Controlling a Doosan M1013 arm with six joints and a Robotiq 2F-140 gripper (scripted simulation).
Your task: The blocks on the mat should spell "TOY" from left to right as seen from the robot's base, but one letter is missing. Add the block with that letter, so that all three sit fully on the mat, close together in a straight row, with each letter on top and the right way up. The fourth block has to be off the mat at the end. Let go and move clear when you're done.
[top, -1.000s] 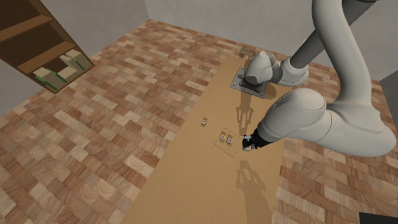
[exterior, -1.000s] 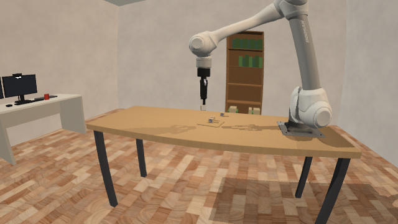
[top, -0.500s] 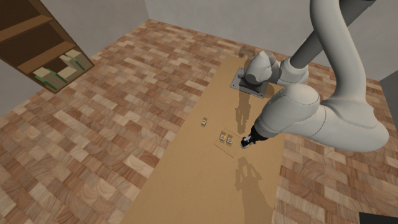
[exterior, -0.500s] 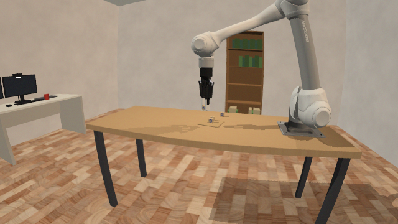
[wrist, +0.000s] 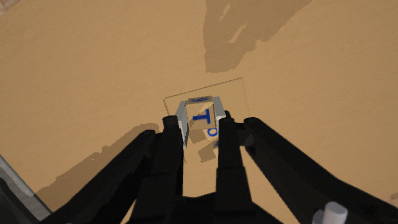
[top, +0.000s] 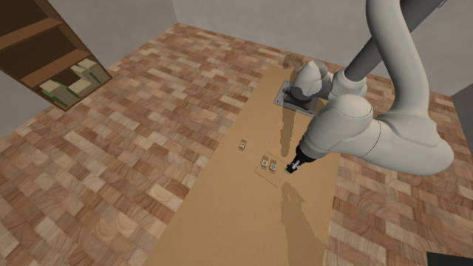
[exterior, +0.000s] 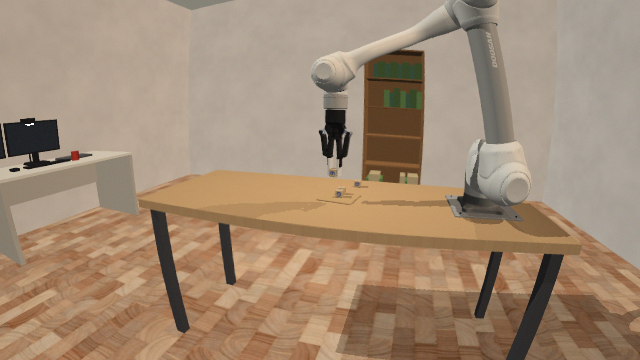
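Now: hand 10 mm past the O block, 70 mm to the left of it and 120 mm above it. Round my hand: thin mat 10 mm behind, 70 mm to the right, 140 mm below; T block 20 mm below; Y block 110 mm to the right, 120 mm below.
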